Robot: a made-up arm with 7 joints.
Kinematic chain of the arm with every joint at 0, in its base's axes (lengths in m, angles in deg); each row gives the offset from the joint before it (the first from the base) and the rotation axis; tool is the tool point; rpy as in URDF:
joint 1: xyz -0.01 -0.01 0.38 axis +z
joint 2: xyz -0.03 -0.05 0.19 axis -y
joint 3: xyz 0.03 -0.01 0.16 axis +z
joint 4: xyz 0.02 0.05 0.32 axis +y
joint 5: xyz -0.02 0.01 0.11 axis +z
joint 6: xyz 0 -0.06 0.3 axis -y
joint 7: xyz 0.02 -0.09 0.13 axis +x
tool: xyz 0 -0.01 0.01 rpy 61.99 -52.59 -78.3
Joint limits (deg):
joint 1: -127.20..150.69
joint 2: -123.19..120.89
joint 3: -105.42..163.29
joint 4: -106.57..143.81
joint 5: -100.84..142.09
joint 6: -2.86..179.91
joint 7: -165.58..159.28
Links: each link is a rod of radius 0.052 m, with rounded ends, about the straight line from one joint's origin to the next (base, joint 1, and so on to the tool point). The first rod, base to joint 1, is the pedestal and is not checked.
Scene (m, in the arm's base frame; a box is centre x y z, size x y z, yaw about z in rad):
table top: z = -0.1
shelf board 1: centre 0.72 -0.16 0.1 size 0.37 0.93 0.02 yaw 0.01
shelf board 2: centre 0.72 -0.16 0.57 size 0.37 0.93 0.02 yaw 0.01
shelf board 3: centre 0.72 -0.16 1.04 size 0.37 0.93 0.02 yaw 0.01
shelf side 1: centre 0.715 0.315 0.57 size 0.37 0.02 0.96 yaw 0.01
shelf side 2: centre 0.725 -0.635 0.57 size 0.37 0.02 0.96 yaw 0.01
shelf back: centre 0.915 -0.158 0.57 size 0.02 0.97 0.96 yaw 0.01
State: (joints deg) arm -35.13 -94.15 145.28 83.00 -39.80 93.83 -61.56
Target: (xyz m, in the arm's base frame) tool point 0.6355 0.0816 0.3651
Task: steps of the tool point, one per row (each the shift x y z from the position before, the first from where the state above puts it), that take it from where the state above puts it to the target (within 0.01 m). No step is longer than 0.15 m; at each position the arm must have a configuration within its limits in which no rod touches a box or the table.
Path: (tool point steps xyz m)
1: -0.0484 0.0355 -0.0469
2: -0.0597 0.0334 -0.0477
3: -0.0694 0.0323 -0.0492
4: -0.0773 0.0319 -0.0520
5: -0.0829 0.0327 -0.0559
6: 0.0234 0.0512 -0.0238
7: 0.0154 0.0523 -0.0358
8: 0.0052 0.0504 -0.0472
9: -0.0067 0.0457 -0.0568
10: -0.0200 0.0380 -0.0641
11: 0.0990 0.0096 0.0055
12: 0.0926 0.0001 0.0010
13: 0.0835 -0.0068 -0.0065

